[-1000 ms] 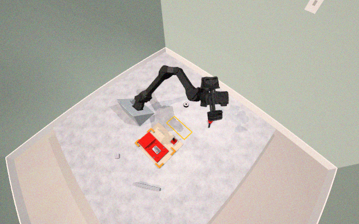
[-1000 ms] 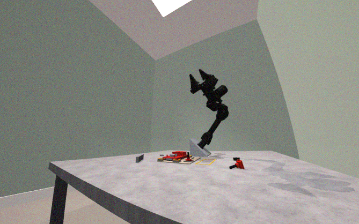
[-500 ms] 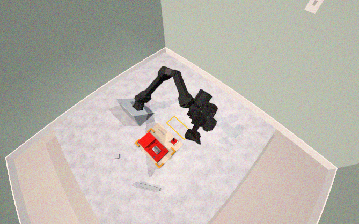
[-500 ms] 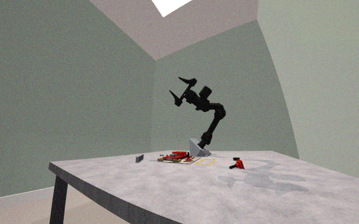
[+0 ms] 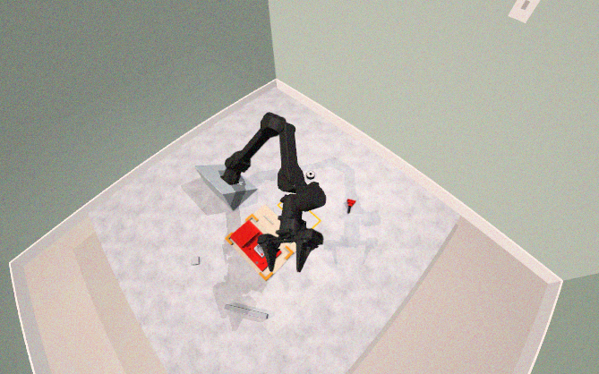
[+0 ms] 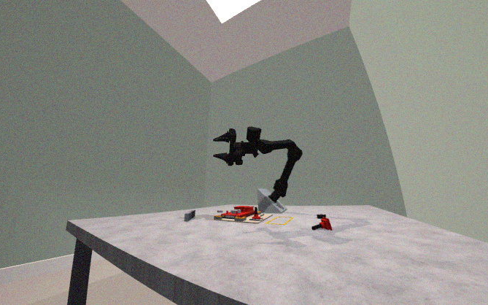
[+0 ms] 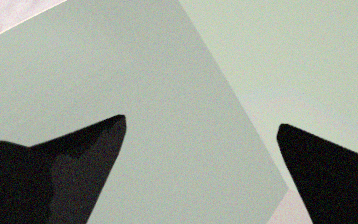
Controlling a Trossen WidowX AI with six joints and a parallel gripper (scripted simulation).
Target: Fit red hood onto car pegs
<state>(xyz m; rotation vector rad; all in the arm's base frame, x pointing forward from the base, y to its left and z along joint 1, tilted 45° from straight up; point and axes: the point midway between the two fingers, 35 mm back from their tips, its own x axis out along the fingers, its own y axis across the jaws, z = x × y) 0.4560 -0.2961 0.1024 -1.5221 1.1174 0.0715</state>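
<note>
Now: gripper tip 270 mm past the red hood, 40 mm to the right of it and 290 mm above it. Also, from my gripper tip: engine block (180 mm behind, 40 mm to the left, 310 mm below); small ring (250 mm behind, 450 mm to the left, 330 mm below).
</note>
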